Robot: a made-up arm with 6 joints.
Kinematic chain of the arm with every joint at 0, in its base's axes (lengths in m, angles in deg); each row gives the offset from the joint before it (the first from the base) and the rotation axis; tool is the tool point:
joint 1: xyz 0 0 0.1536 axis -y
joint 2: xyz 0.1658 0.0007 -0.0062 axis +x
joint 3: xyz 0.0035 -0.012 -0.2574 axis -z
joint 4: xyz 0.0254 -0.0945 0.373 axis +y
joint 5: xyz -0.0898 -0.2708 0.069 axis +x
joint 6: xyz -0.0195 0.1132 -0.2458 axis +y
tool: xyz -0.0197 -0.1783 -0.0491
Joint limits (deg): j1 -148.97..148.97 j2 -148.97..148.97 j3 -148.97..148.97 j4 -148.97..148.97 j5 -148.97..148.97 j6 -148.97..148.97
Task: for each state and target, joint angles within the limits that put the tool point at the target. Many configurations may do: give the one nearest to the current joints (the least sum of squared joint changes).
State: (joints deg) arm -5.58 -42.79 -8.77 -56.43 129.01 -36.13
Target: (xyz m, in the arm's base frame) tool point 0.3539 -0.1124 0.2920
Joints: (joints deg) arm -50.01 -34.73 -49.03 -48.29 148.15 -39.83
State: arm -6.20 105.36 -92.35 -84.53 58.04 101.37
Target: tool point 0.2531 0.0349 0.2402
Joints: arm -8.97 93.75 -129.32 -94.75 82.15 79.64
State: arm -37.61 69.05 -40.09 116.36 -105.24 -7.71
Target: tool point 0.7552 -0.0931 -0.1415
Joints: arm -18.21 65.89 -49.12 117.95 -136.15 -7.26
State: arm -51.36 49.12 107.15 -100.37 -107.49 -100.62
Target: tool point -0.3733 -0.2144 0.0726
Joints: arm -17.91 30.74 45.56 -118.64 -118.60 -118.97
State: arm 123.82 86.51 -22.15 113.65 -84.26 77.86
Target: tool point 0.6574 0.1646 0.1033
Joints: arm 81.61 124.81 25.12 113.45 -73.91 78.40
